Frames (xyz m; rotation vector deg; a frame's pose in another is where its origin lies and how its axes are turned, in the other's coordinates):
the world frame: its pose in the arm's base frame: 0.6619 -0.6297 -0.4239 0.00 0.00 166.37
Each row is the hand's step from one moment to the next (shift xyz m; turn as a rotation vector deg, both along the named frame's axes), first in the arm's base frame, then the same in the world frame.
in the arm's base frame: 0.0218 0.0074 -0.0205 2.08 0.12 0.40
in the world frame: -0.0194 -0.0123 -0.0205 -1.99 -0.61 0.40
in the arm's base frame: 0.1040 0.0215 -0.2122 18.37 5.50 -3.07
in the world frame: -0.0960 -0.0454 -0.2122 -16.56 -9.67 -3.07
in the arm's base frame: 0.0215 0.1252 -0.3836 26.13 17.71 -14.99
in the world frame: 0.0086 -0.1267 -0.3836 -21.22 -23.37 -14.99
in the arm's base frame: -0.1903 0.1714 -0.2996 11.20 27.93 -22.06
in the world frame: 0.2253 -0.1217 -0.2996 -4.30 -29.78 -22.06
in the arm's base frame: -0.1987 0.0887 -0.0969 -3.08 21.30 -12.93
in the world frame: 0.2140 -0.0394 -0.0969 8.01 -19.97 -12.93
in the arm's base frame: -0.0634 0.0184 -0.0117 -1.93 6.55 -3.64
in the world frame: 0.0660 -0.0029 -0.0117 3.42 -5.91 -3.64
